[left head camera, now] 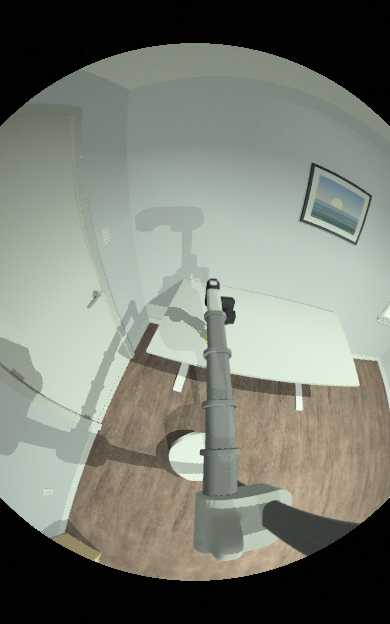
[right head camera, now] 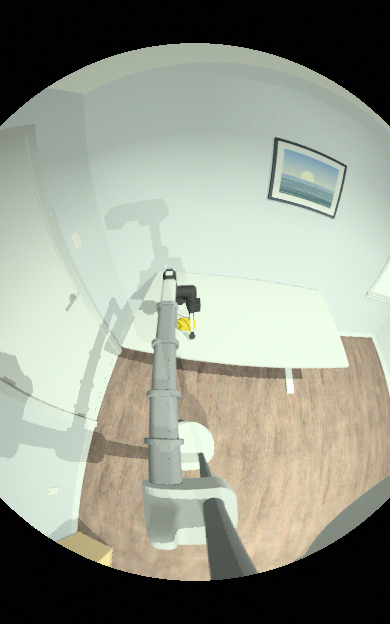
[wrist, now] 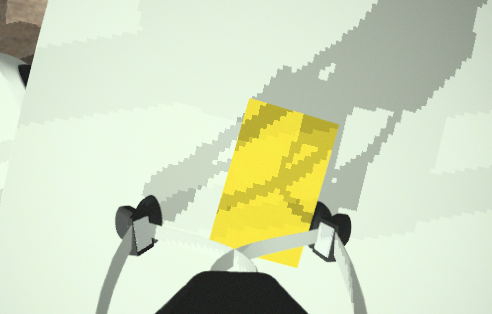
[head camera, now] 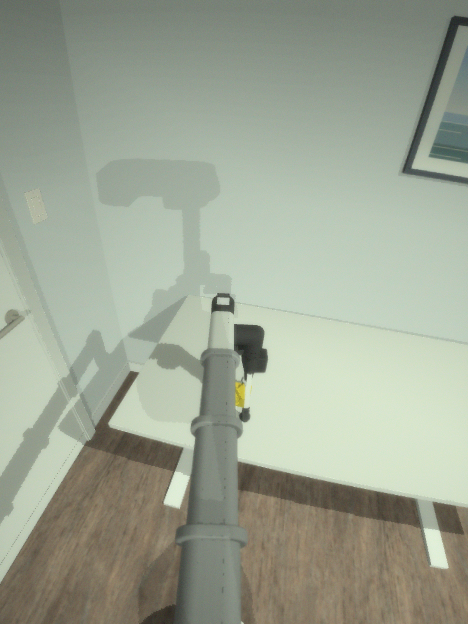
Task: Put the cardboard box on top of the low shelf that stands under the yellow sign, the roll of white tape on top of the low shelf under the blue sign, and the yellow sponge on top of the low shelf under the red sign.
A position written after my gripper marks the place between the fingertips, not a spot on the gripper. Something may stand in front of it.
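Observation:
Yellow sponge (wrist: 280, 159) visible. White table (left head camera: 272, 338), (wrist: 117, 107). My gripper (head camera: 244, 403), (wrist: 234, 218).

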